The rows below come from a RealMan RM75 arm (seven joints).
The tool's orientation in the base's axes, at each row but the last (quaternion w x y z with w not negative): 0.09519 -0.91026 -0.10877 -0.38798; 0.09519 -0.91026 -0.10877 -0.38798; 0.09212 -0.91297 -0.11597 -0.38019; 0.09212 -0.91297 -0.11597 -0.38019; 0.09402 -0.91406 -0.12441 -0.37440; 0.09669 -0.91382 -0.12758 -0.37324; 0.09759 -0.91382 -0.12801 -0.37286; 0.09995 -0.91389 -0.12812 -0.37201; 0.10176 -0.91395 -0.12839 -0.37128; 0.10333 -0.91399 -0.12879 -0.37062; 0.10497 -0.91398 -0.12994 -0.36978
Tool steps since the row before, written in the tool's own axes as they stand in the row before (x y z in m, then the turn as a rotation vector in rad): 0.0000 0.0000 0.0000 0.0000 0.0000 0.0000; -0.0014 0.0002 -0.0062 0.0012 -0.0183 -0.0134; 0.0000 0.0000 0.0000 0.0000 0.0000 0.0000; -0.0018 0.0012 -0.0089 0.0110 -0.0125 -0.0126; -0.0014 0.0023 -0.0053 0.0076 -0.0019 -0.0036; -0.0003 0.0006 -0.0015 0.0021 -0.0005 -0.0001; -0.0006 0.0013 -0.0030 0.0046 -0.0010 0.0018; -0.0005 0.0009 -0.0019 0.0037 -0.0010 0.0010; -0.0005 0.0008 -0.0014 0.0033 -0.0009 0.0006; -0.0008 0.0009 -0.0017 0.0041 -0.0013 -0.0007; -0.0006 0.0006 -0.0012 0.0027 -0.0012 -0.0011
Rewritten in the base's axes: 0.0000 0.0000 0.0000 0.0000 0.0000 0.0000; -0.0051 -0.0020 0.0032 -0.0134 0.0142 0.0116; 0.0000 0.0000 0.0000 0.0000 0.0000 0.0000; -0.0069 -0.0037 0.0048 -0.0045 0.0103 0.0176; -0.0038 -0.0038 0.0025 0.0023 0.0020 0.0081; -0.0010 -0.0010 0.0008 0.0012 0.0008 0.0016; -0.0020 -0.0022 0.0016 0.0040 0.0022 0.0021; -0.0013 -0.0015 0.0009 0.0029 0.0018 0.0020; -0.0010 -0.0012 0.0006 0.0024 0.0015 0.0020; -0.0014 -0.0015 0.0005 0.0020 0.0017 0.0035; -0.0010 -0.0010 0.0004 0.0008 0.0012 0.0028
